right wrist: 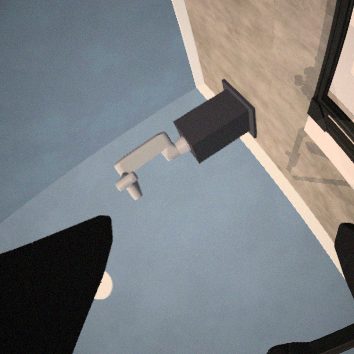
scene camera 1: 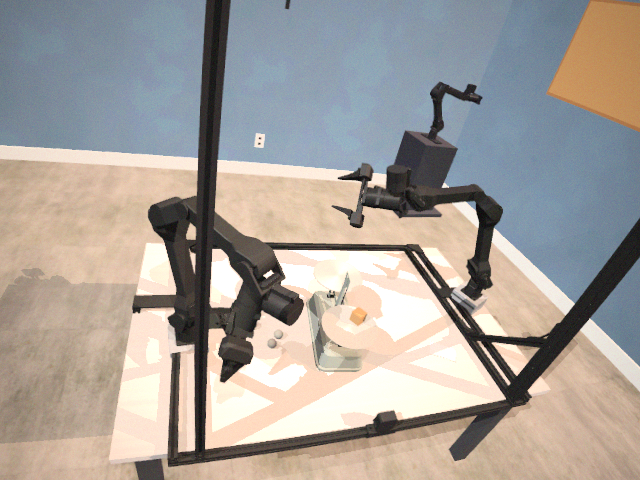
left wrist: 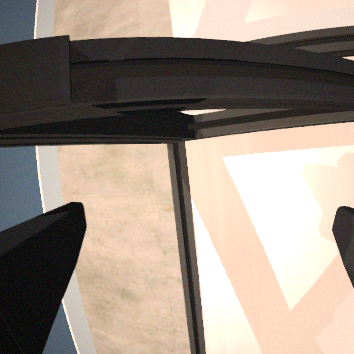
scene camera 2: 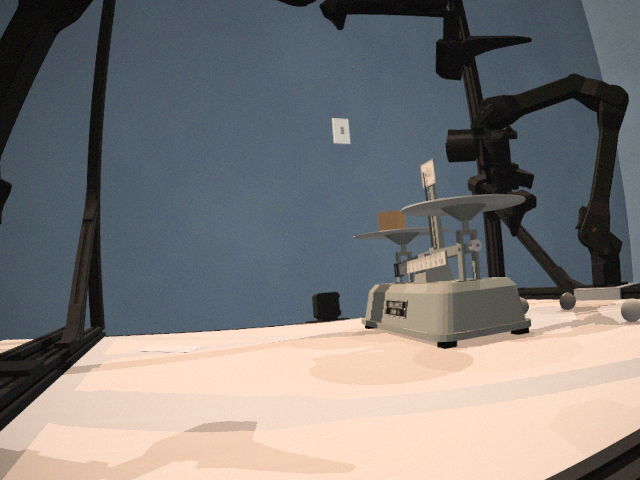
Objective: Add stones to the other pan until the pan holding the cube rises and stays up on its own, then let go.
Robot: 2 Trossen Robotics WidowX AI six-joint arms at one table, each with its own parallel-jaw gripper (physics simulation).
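Places are measured from the left arm's base along level axes (x ahead, y left, z up), in millimetres.
Pixels of known places: left gripper, fingertip midpoint: (scene camera 1: 223,370) (left wrist: 215,218) (scene camera 2: 502,228); right gripper, fingertip midpoint: (right wrist: 230,233) (scene camera 1: 334,192); left arm's base at its link origin: (scene camera 1: 187,335) (scene camera 2: 607,285); right arm's base at its link origin: (scene camera 1: 471,292).
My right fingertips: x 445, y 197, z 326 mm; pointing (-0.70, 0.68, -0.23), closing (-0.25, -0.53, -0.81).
For each thing: its top centre in the pictures, then the offset to it from my right fingertips. "spot": a spot on its surface instead.
- orange cube at its top centre: (scene camera 2: 391,212) (scene camera 1: 359,312) 29 mm back, 332 mm right, 174 mm down
- lower pan at its top centre: (scene camera 2: 402,233) (scene camera 1: 350,325) 56 mm back, 346 mm right, 204 mm down
- stone at a spot on its surface: (scene camera 2: 524,305) spot: 193 mm back, 220 mm right, 332 mm down
- small black box at a spot on its surface: (scene camera 2: 326,305) spot: 22 mm back, 549 mm right, 316 mm down
An orange cube (scene camera 1: 358,315) (scene camera 2: 391,220) lies on the lower pan (scene camera 1: 338,335) (scene camera 2: 368,236) of the grey-green balance scale (scene camera 1: 338,361) (scene camera 2: 480,304). The other pan (scene camera 1: 329,273) (scene camera 2: 480,202) stands higher, with no stone visible on it. Grey stones (scene camera 1: 278,334) (scene camera 1: 271,343) (scene camera 2: 567,301) (scene camera 2: 630,310) lie on the table beside the scale; another stone (scene camera 2: 524,305) is partly hidden behind the base. My left gripper (left wrist: 215,218) is open and empty, low over the table left of the stones in scene camera 1. My right gripper (scene camera 1: 336,192) (right wrist: 230,233) is open and empty, high beyond the table's far edge.
A black frame surrounds the table, with an upright post (scene camera 1: 206,206) in front of my left arm in scene camera 1. A small black box (scene camera 1: 385,420) (scene camera 2: 326,305) sits on the frame's near rail. A dark pedestal (scene camera 1: 425,157) (right wrist: 217,125) with another arm stands beyond the table.
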